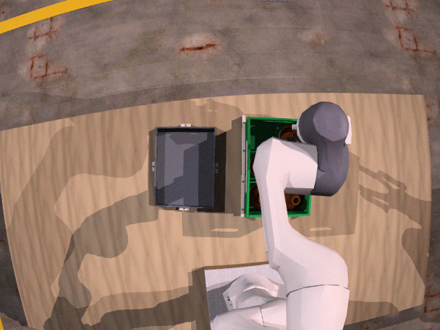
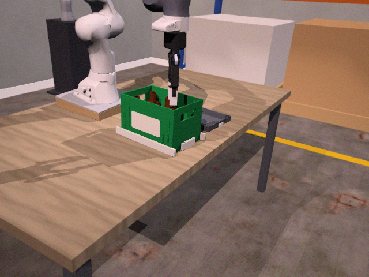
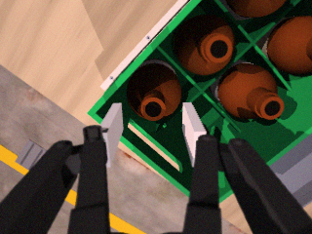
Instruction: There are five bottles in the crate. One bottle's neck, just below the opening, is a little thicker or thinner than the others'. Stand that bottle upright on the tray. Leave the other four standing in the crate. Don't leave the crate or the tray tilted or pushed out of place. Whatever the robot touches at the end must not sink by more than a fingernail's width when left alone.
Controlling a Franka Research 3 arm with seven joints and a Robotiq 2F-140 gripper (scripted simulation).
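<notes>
Right now the brown bottle is 13 cm below my hand. From my hand the other things lie so: dark grey tray 6 cm behind, 33 cm to the left, 20 cm below; green crate 8 cm behind, 6 cm to the left, 13 cm below.
</notes>
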